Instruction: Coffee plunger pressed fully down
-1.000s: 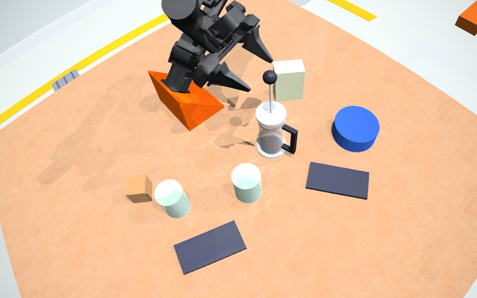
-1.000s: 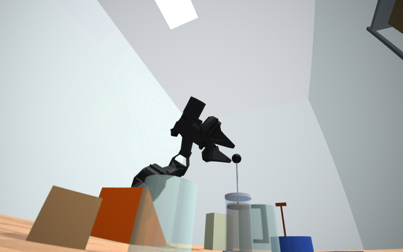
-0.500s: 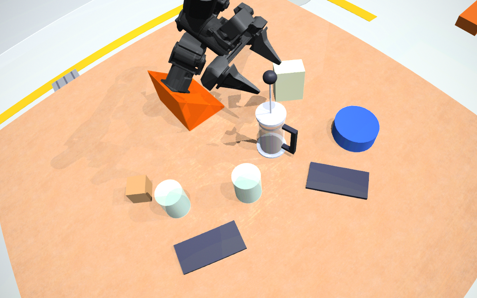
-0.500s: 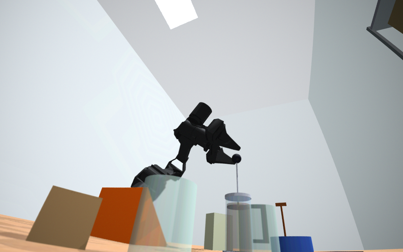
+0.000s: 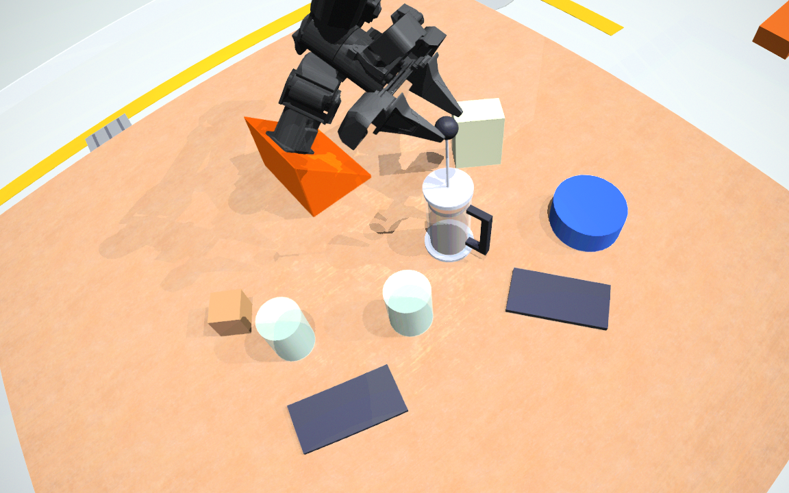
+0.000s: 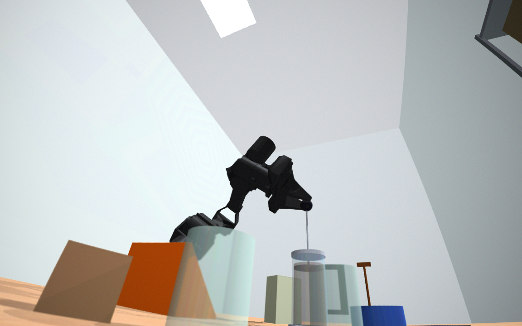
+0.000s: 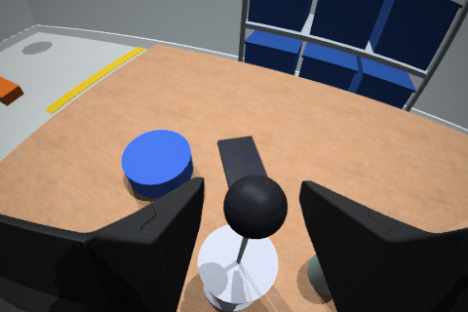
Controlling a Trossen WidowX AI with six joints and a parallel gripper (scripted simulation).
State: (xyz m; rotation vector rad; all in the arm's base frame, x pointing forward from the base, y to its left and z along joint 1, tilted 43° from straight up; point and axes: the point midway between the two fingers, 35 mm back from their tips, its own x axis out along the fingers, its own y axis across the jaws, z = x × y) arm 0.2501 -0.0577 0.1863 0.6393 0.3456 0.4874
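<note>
My gripper tip is now 13 cm above the glass coffee press and 1 cm short of it. Round my gripper tip: cream box (19 cm below, 16 cm to the left, 10 cm behind).
</note>
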